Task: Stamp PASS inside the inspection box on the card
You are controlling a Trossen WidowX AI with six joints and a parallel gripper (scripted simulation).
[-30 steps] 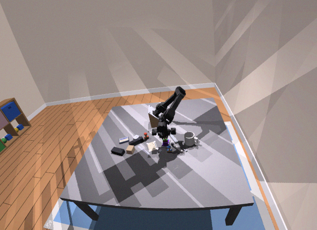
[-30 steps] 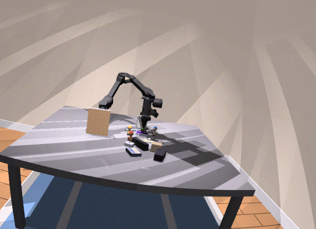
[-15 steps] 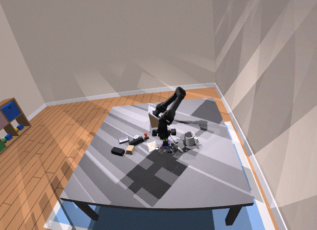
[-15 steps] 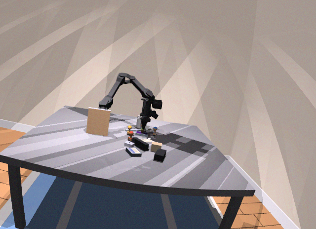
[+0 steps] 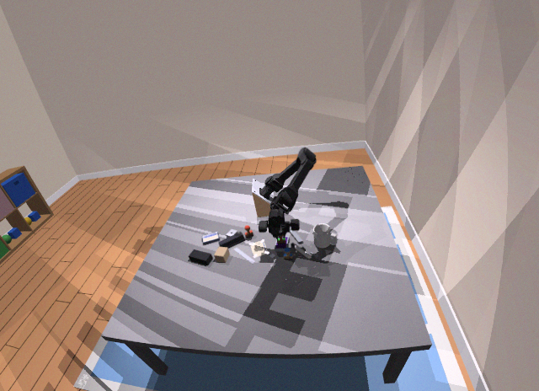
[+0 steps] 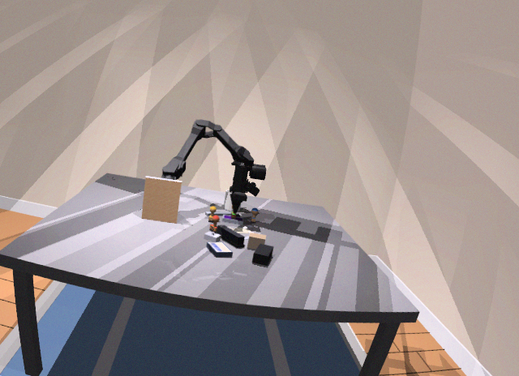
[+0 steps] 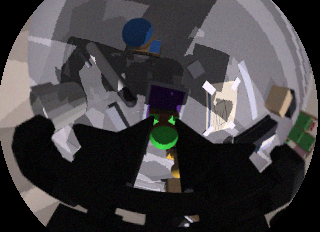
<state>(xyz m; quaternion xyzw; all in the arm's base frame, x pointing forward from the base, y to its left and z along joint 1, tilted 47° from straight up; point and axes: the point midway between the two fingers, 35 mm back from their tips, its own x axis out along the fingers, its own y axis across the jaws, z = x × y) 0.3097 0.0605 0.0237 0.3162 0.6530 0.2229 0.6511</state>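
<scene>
Now: the green-knobbed stamp 10 mm below my gripper tip. The rest, counted from my gripper tip: blue-knobbed stamp (90 mm ahead, 20 mm to the left, 20 mm below); then white marker (80 mm to the left, 50 mm ahead, 30 mm below); then purple ink pad (40 mm below).
</scene>
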